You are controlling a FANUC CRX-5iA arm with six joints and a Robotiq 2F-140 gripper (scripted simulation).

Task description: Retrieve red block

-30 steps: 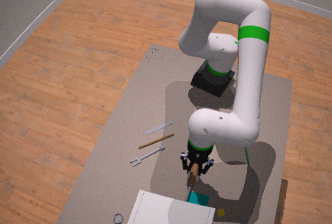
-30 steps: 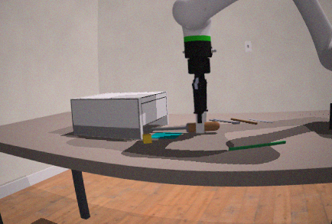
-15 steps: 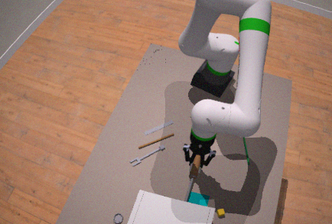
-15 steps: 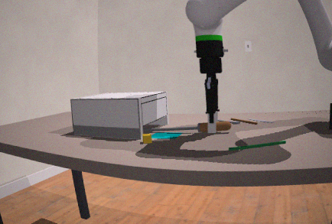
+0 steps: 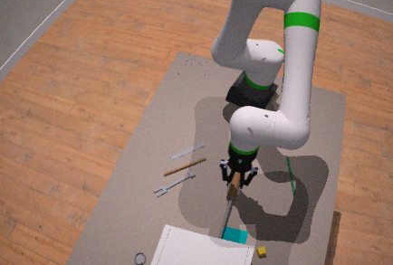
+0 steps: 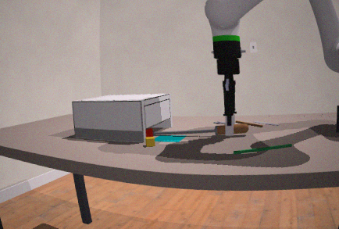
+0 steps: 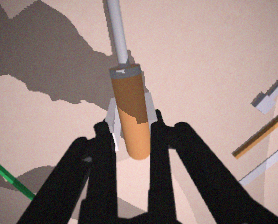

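Right now my hand is 120 mm short of the long-handled tool, 70 mm to the right of it and 20 mm above it. Round my hand: teal square 190 mm ahead, 90 mm to the left, 40 mm below; then wrench 200 mm to the right, 80 mm ahead, 30 mm below; then wooden stick 210 mm to the right, 30 mm below, 10 mm behind.
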